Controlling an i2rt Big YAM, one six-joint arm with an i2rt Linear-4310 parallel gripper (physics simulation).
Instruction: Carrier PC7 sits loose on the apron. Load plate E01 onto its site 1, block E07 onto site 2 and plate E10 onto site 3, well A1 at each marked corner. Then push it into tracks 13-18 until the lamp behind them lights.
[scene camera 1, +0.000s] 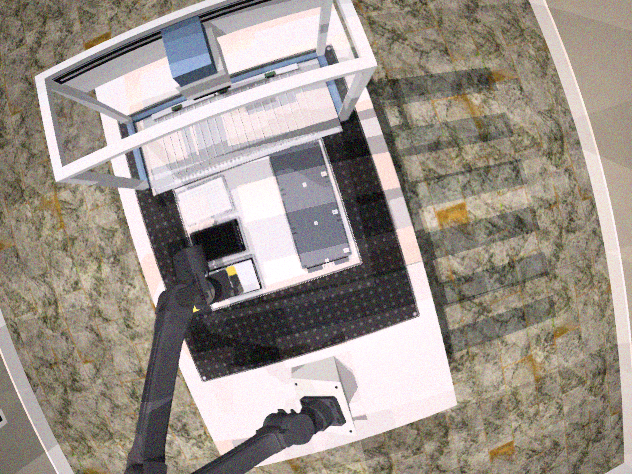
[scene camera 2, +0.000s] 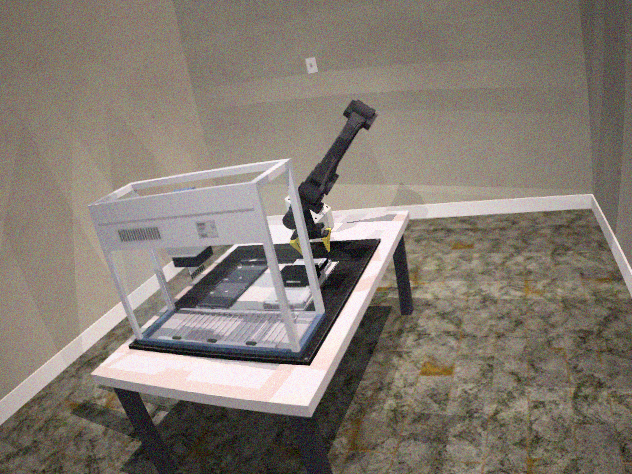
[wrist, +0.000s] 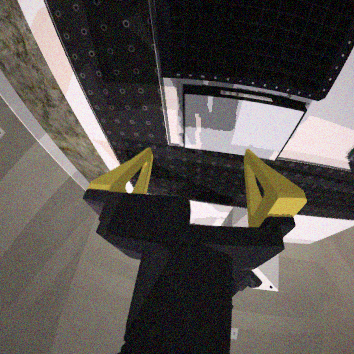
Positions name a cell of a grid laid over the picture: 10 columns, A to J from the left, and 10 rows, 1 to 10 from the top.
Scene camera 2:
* black perforated mat: F6
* white frame: D5
